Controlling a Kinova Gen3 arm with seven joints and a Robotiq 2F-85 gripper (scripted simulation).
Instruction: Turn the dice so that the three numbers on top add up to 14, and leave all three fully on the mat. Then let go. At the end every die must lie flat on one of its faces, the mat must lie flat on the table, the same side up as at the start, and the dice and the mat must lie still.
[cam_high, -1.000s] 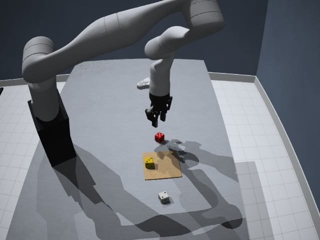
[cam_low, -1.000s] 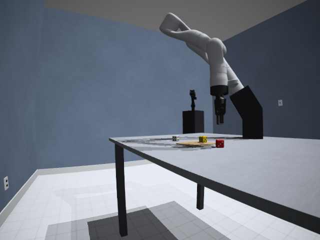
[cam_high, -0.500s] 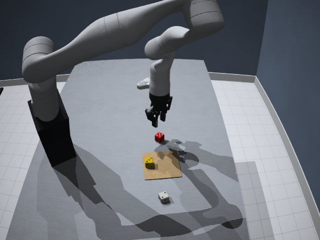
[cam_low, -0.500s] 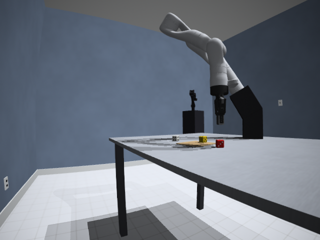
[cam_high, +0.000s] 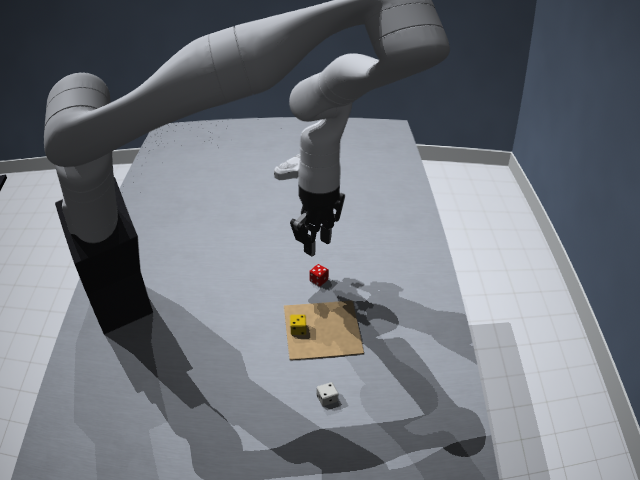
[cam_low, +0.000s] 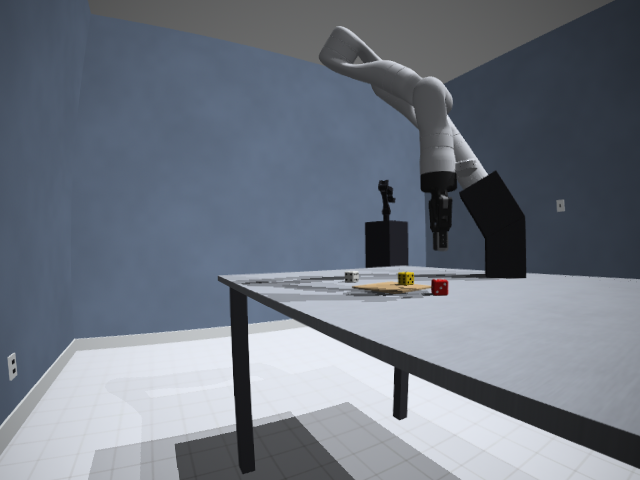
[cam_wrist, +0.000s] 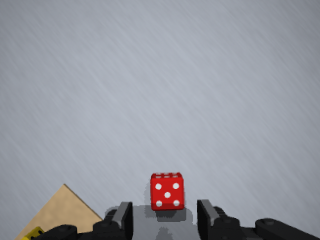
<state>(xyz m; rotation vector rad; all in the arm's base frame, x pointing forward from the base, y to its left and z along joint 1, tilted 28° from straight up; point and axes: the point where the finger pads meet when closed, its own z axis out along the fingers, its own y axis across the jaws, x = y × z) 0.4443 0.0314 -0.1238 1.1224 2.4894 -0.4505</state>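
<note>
The red die lies 9 cm below my hand. From my hand the other things lie so: tan mat 2 cm behind, 14 cm to the right, 11 cm below; then yellow die 7 cm behind, 13 cm to the right, 9 cm below; then white die 5 cm behind, 30 cm to the right, 9 cm below.
</note>
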